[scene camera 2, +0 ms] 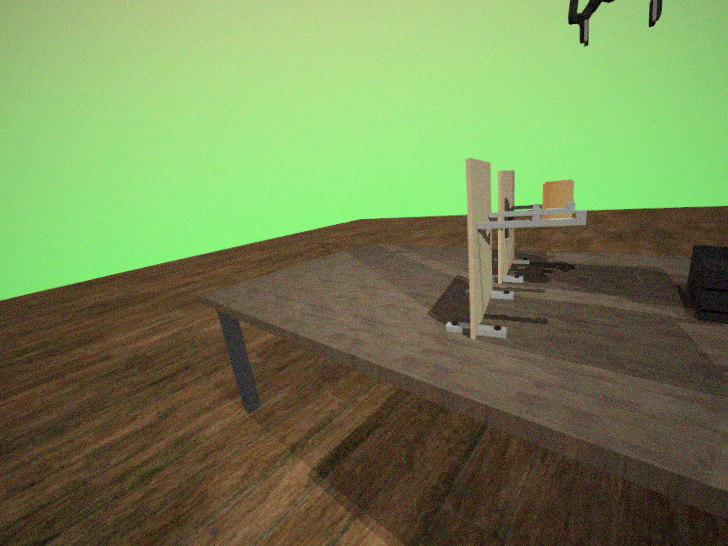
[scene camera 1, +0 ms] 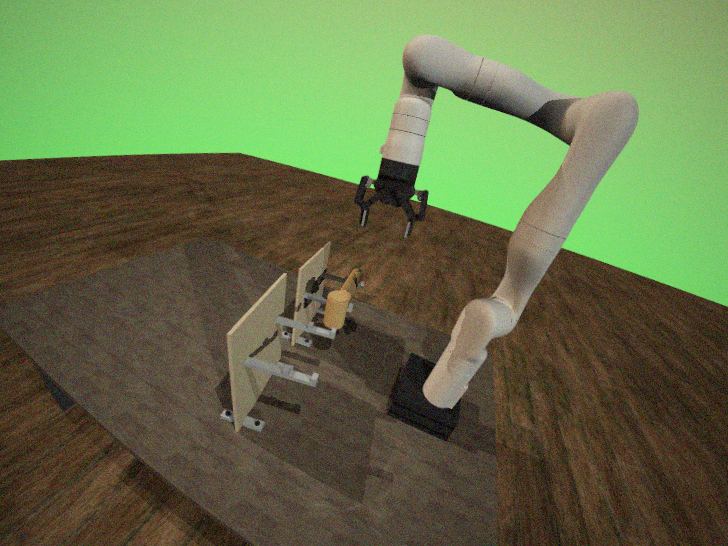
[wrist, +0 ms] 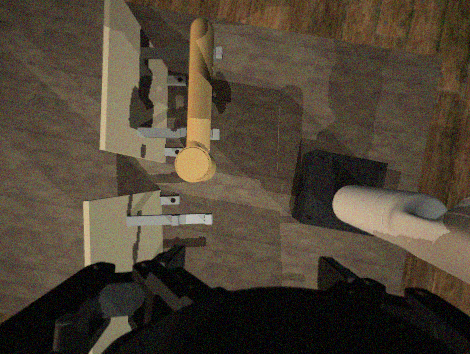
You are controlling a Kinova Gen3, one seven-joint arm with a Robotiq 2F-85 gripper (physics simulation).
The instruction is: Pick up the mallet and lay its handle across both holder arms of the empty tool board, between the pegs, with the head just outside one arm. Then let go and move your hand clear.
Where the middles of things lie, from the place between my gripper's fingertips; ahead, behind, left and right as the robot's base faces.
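Labels:
There is the mallet (scene camera 1: 337,301), and my hand is 110 mm short of it and 180 mm to the left of it, at 290 mm above it.

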